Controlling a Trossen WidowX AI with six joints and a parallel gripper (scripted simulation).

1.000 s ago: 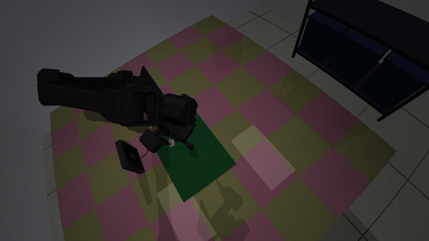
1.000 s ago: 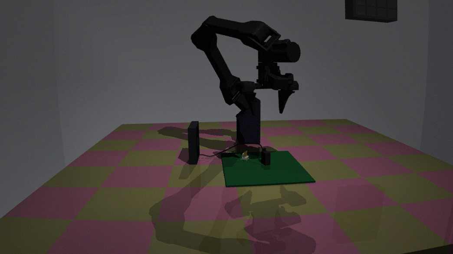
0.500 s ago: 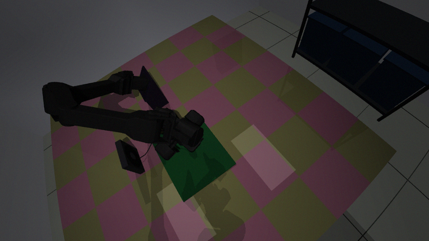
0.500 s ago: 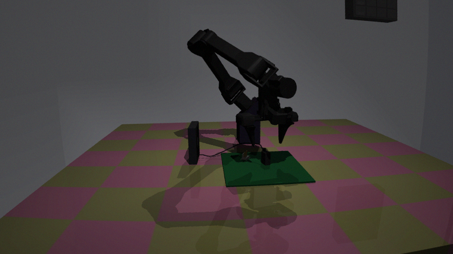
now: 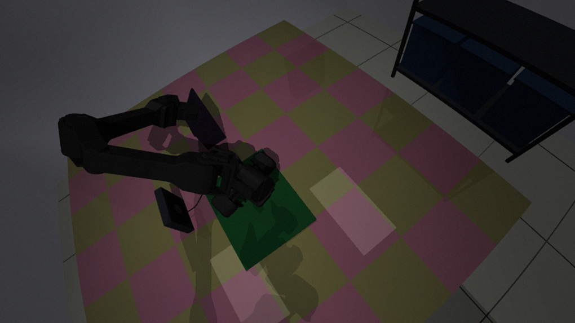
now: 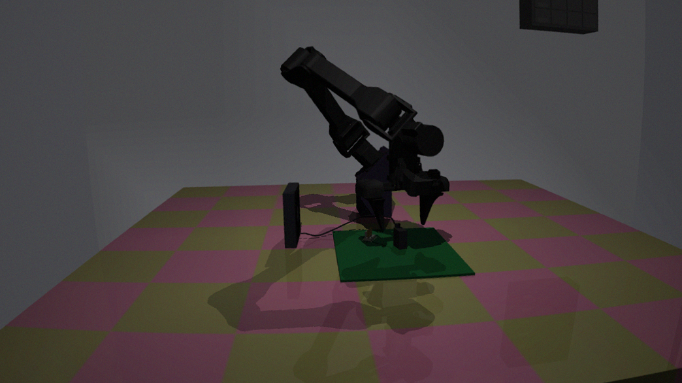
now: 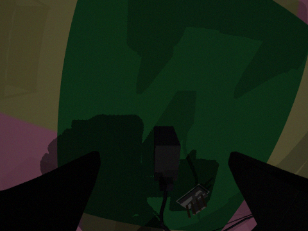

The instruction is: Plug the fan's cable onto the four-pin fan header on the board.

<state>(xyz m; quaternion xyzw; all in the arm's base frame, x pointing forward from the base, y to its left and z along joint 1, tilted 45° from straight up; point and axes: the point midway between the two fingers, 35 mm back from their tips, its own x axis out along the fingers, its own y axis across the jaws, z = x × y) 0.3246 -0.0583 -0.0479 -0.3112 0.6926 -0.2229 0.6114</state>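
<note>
The dark fan plug is 10 mm behind my gripper tip and 30 mm below it. Also, from my gripper tip: black cable: 30 mm behind, 10 mm to the right, 20 mm below; green board: 10 mm ahead, 20 mm to the right, 60 mm below; fan: 110 mm behind, 210 mm to the right, 10 mm above.
</note>
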